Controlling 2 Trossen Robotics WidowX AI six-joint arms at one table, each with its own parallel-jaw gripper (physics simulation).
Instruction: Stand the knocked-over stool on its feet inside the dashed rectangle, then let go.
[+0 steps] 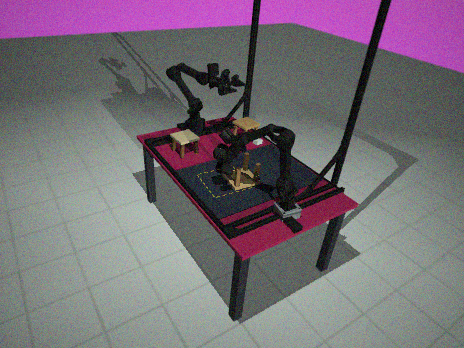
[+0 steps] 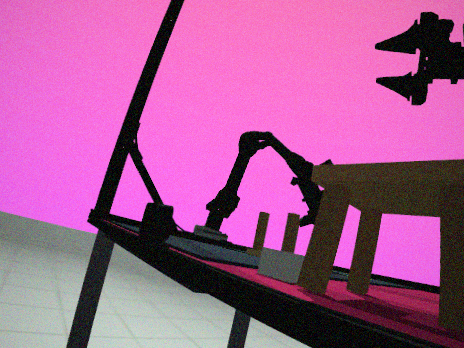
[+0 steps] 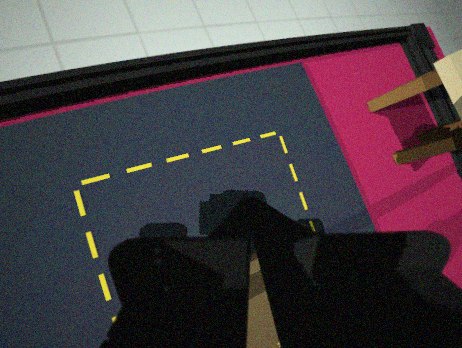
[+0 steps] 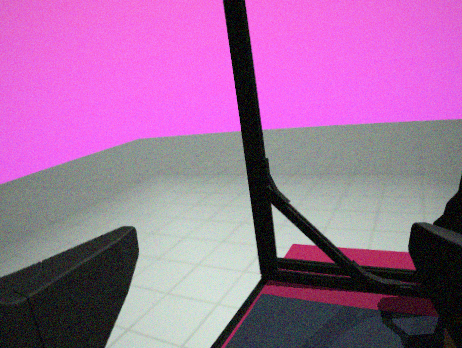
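Where they show: left gripper, between the fingertips: (image 1: 216,168) (image 3: 248,204); right gripper, between the fingertips: (image 1: 241,87) (image 2: 375,64) (image 4: 274,239); left arm's base, origin of its link: (image 1: 287,205) (image 2: 211,229); right arm's base, origin of its link: (image 1: 194,120).
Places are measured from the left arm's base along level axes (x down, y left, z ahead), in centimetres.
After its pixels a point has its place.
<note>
The knocked-over stool (image 1: 239,184) @[z 27.0, x 3.2, y 13.8 cm] (image 3: 258,312) @[z 35.7, x 3.2, y 13.7 cm] lies upside down on the dark mat (image 1: 296,172) @[z 30.8, x 4.7, y -24.3 cm], with its legs (image 2: 262,230) @[z 28.9, x -2.4, y 3.6 cm] pointing up. It sits at the right end of the yellow dashed rectangle (image 1: 206,186) @[z 32.1, x 4.7, y 30.7 cm] (image 3: 178,157) @[z 31.1, x 4.6, y 30.8 cm]. My left gripper (image 1: 226,171) (image 2: 308,219) (image 3: 248,204) @[z 33.8, x -4.8, y 25.1 cm] is shut and empty. It is low over the mat, right beside the stool on its left side, and I cannot tell if they touch. My right gripper (image 1: 238,83) @[z 63.9, x -36.4, y 0.8 cm] (image 2: 377,63) @[z 63.9, x -36.4, y 0.8 cm] is open and empty, high above the table's back edge.
Two more stools stand upright on the red table (image 1: 265,238) @[z -12.5, x 5.1, y 17.5 cm]: one at the back left (image 1: 184,138) @[z 68.0, x -6.0, y 33.0 cm], one at the back (image 1: 246,124) @[z 76.8, x -6.1, y -11.2 cm] (image 2: 362,186) @[z 79.1, x -4.6, y -17.9 cm]. A small white cube (image 1: 257,141) @[z 67.9, x 2.6, y -16.1 cm] (image 2: 279,264) @[z 71.1, x 3.6, y -19.3 cm] lies near the back stool. Black frame posts (image 1: 251,59) @[z 96.2, x -42.6, y -19.6 cm] (image 4: 250,138) @[z 14.2, x -29.3, y -37.6 cm] rise at the table's edges.
</note>
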